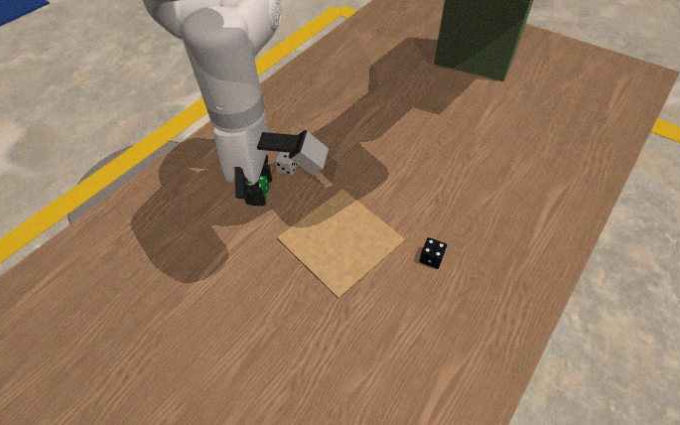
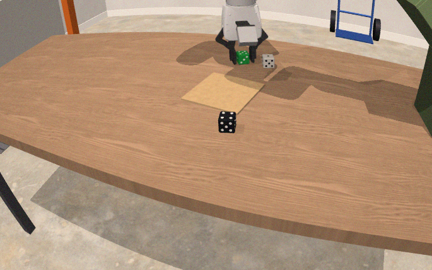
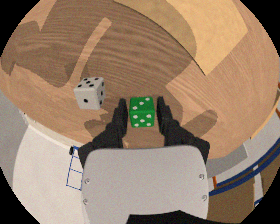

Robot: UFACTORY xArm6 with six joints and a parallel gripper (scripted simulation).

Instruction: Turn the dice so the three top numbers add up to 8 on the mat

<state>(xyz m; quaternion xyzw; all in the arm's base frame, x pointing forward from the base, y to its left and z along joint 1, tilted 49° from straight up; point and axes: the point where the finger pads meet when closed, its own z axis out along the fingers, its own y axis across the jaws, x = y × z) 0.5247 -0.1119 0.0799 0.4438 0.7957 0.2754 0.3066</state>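
The green die lies 10 mm below my hand. Round my hand: tan mat (160 mm to the left, 30 mm behind, 20 mm below); then white die (70 mm behind, 10 mm to the right, 10 mm below); then black die (290 mm to the left, 100 mm behind, 10 mm below).
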